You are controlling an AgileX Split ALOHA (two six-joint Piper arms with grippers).
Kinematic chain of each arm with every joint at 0, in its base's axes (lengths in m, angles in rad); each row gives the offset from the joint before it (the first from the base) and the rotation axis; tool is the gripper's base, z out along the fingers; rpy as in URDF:
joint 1: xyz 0 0 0.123 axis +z
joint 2: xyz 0 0 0 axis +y
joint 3: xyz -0.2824 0 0.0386 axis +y
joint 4: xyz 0.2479 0 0.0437 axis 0.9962 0 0.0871
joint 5: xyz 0 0 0 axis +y
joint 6: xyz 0.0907 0 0.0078 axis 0.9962 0 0.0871
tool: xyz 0 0 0 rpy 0 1.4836 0
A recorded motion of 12 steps. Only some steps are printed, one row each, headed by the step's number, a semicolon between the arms.
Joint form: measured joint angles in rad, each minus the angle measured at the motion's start. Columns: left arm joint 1, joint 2, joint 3, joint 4, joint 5, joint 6; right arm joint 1, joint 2, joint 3, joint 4, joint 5, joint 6.
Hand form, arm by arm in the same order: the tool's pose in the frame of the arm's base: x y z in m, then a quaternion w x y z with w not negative. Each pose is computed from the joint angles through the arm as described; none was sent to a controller.
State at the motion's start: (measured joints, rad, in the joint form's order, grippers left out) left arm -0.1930 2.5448 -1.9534 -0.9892 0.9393 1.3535; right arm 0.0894 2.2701 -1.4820 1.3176 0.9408 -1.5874
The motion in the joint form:
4: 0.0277 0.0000 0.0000 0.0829 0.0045 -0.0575; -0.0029 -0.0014 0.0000 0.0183 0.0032 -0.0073
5: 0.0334 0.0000 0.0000 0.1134 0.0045 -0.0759; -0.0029 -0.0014 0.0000 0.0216 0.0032 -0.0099
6: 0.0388 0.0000 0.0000 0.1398 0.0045 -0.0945; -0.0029 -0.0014 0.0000 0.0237 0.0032 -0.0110
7: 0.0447 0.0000 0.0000 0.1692 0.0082 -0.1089; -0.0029 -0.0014 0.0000 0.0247 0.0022 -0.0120
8: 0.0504 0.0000 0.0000 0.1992 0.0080 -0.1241; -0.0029 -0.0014 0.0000 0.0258 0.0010 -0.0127
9: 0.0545 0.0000 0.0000 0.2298 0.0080 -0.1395; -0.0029 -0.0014 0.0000 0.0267 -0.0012 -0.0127
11: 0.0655 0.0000 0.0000 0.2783 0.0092 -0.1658; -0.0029 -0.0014 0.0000 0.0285 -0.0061 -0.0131
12: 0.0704 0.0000 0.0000 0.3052 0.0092 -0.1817; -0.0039 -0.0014 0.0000 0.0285 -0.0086 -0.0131
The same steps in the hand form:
4: 0.4936 -0.1412 0.0823 0.24459 0.42414 0.82489 -0.28255; 0.4389 0.1101 0.1225 0.31337 -0.33022 0.80740 0.37531
5: 0.4938 -0.1369 0.0807 0.23697 0.42404 0.83003 -0.27403; 0.4390 0.1102 0.1226 0.31459 -0.32998 0.80688 0.37562
6: 0.4940 -0.1329 0.0794 0.23013 0.42251 0.83507 -0.26680; 0.4391 0.1102 0.1228 0.31526 -0.32960 0.80665 0.37590
7: 0.4939 -0.1285 0.0780 0.22216 0.42389 0.83894 -0.25912; 0.4393 0.1102 0.1228 0.31582 -0.32945 0.80665 0.37555
8: 0.4941 -0.1240 0.0766 0.21526 0.42450 0.84321 -0.24994; 0.4394 0.1102 0.1228 0.31637 -0.32912 0.80673 0.37519
9: 0.4941 -0.1203 0.0752 0.20801 0.42577 0.84706 -0.24069; 0.4396 0.1101 0.1227 0.31691 -0.32843 0.80713 0.37448
11: 0.4945 -0.1121 0.0731 0.19651 0.42495 0.85427 -0.22589; 0.4400 0.1099 0.1227 0.31812 -0.32714 0.80796 0.37281
12: 0.4946 -0.1081 0.0720 0.19015 0.42419 0.85823 -0.21758; 0.4403 0.1093 0.1226 0.31868 -0.32635 0.80860 0.37163

